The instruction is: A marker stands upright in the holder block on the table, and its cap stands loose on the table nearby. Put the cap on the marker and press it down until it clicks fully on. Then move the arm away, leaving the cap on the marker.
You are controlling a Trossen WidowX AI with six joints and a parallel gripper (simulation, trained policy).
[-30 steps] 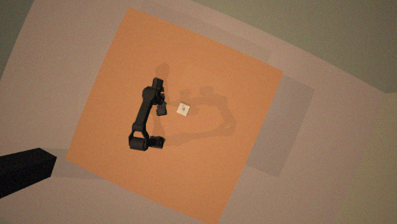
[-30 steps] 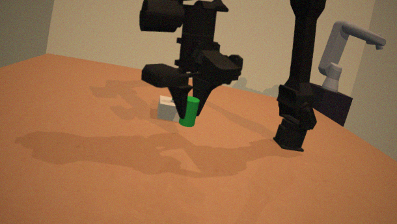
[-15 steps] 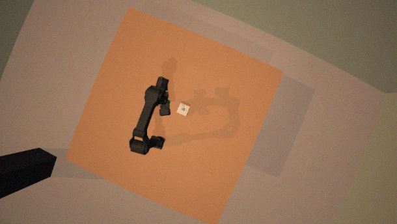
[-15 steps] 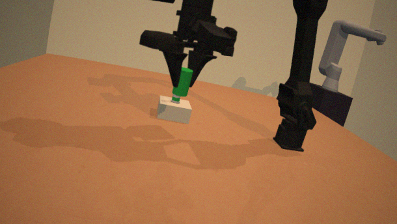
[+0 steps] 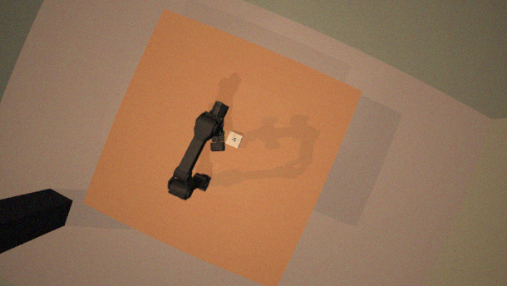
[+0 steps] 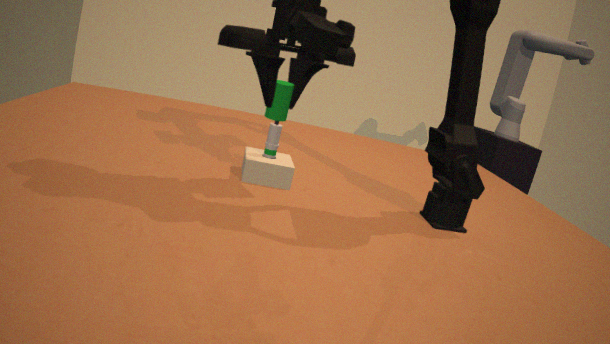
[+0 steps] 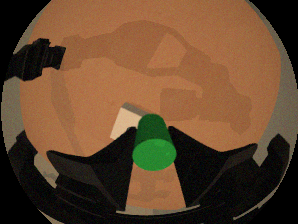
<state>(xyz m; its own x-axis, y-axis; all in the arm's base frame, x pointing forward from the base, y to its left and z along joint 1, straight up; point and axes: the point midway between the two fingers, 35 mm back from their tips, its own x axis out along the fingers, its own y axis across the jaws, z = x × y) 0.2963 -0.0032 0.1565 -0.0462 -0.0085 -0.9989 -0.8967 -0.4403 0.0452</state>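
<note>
Now: gripper tip 100 mm above the holder block, 70 mm to the left of it and 10 mm past it. Round my gripper tip: green cap: 10 mm above.
</note>
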